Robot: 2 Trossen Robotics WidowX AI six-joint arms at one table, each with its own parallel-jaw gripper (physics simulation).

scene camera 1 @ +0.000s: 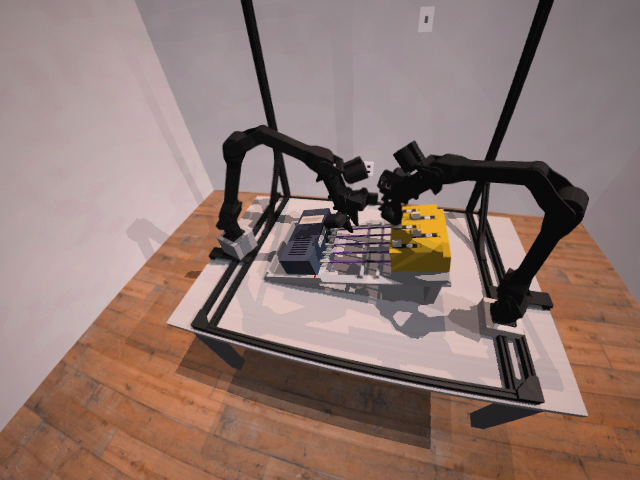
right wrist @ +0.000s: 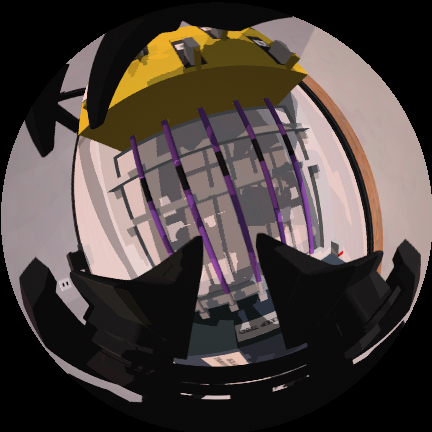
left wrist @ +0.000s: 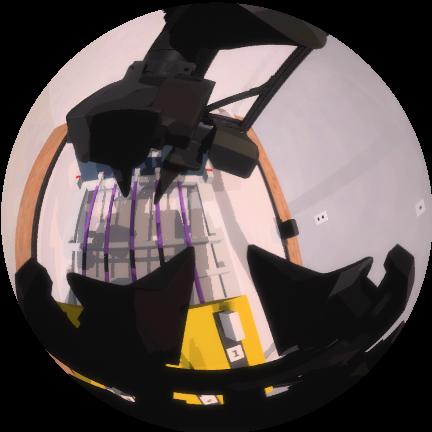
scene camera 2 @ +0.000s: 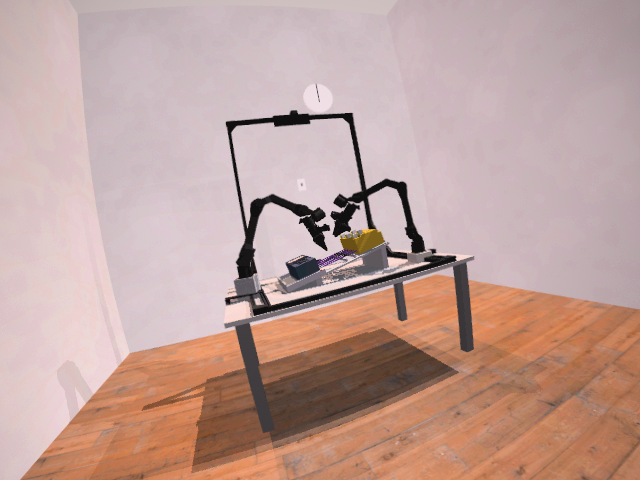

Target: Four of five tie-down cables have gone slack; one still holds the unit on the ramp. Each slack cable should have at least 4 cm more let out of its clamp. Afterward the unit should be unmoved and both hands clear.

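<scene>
A dark blue unit [scene camera 1: 302, 250] [scene camera 2: 302, 267] [right wrist: 212, 342] sits at the low end of the pale ramp [scene camera 1: 341, 279]. Several purple cables [scene camera 1: 361, 252] [left wrist: 133, 215] [right wrist: 214, 260] run to the yellow clamp block [scene camera 1: 416, 262] [scene camera 2: 368, 242] [left wrist: 205, 335] [right wrist: 200, 90] at the high end. A grey clamp slider [left wrist: 231, 326] stands beside label 1. My left gripper [scene camera 1: 391, 218] [scene camera 2: 338, 233] [left wrist: 220, 251] is partly open and empty, above the block's cable-side edge. My right gripper [scene camera 1: 348, 226] [scene camera 2: 324, 248] [right wrist: 229, 240] is partly open and empty, above the cables near the unit. Exact slack is unclear.
The two grippers are close together over the ramp; the right one's fingers show in the left wrist view. A black frame [scene camera 1: 262, 67] [scene camera 2: 237, 175] rises behind the arms, and black rails [scene camera 1: 330, 361] edge the white table [scene camera 1: 310, 325].
</scene>
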